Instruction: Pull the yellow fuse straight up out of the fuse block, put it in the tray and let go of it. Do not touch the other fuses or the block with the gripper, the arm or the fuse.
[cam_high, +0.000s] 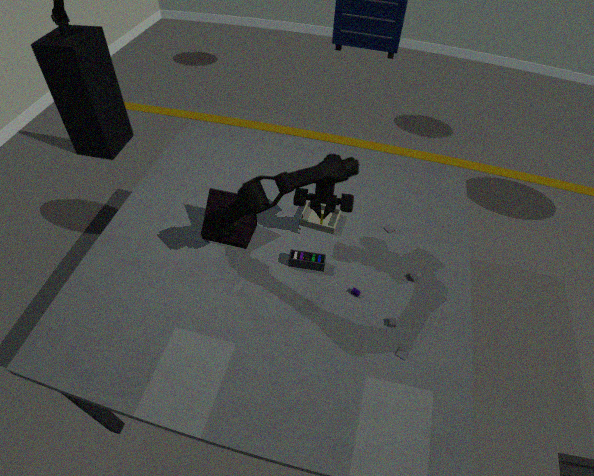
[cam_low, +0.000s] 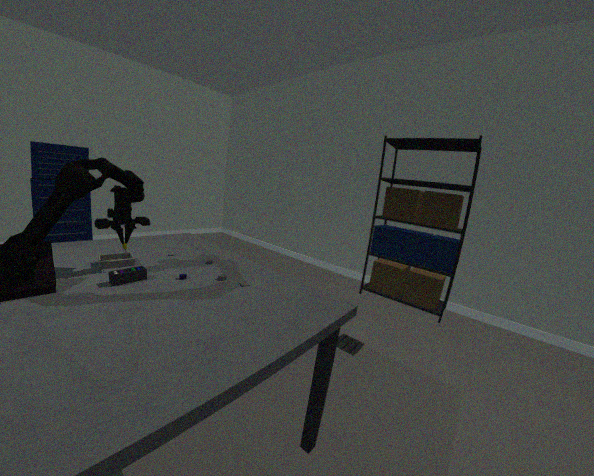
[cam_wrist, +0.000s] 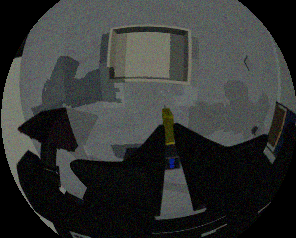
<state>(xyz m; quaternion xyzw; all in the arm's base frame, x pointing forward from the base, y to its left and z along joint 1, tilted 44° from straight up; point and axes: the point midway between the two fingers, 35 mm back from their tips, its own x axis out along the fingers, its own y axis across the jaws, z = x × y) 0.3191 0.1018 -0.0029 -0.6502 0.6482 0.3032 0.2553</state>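
The tray is 10 cm below my gripper tip, 9 cm to the left of it and 1 cm behind it. From my gripper tip the other things lie so: yellow fuse: 1 cm below.
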